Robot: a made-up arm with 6 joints.
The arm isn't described. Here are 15 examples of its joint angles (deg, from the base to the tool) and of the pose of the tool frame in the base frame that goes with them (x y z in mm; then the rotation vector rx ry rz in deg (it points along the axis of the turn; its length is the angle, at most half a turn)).
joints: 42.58 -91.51 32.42 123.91 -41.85 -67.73
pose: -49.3 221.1 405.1 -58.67 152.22 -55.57
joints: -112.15 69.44 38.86 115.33 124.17 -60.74
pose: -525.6 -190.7 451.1 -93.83 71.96 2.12
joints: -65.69 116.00 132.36 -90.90 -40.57 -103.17
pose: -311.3 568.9 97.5 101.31 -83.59 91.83
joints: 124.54 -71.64 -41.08 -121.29 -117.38 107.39
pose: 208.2 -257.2 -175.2 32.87 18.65 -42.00
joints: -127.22 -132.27 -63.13 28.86 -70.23 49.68
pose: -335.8 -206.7 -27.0 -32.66 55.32 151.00
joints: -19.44 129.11 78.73 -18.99 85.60 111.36
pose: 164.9 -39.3 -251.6 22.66 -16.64 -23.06
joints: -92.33 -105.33 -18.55 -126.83 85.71 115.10
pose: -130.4 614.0 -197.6 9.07 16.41 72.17
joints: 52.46 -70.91 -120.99 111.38 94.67 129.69
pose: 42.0 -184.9 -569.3 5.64 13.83 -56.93
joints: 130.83 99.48 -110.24 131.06 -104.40 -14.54
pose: -746.7 328.4 59.3 36.01 96.44 -28.21
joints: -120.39 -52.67 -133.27 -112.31 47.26 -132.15
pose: 110.7 -100.5 293.3 9.60 -36.37 90.48
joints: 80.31 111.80 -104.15 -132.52 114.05 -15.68
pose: -689.4 -68.2 -600.9 -36.74 10.96 -39.73
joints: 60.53 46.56 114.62 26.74 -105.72 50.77
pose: 376.1 -98.6 -1.4 134.96 -18.94 -107.74
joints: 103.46 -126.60 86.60 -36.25 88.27 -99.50
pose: -370.1 -233.0 353.0 -82.92 45.00 1.23
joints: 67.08 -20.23 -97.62 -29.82 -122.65 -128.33
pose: 289.0 -120.5 -122.8 -65.15 -106.86 21.59
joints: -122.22 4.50 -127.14 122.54 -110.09 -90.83
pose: 341.4 -450.5 328.4 -33.83 -114.99 -39.00
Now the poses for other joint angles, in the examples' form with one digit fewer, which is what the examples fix.
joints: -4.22 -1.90 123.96 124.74 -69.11 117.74
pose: 89 -95 334 -73.3 -43.7 -14.4
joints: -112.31 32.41 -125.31 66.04 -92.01 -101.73
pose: 300 -369 410 -5.1 -128.9 -59.7
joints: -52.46 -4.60 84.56 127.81 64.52 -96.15
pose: 72 203 386 104.0 29.9 -112.5
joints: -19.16 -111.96 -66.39 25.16 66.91 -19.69
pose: -729 25 141 -146.0 -64.2 -76.6
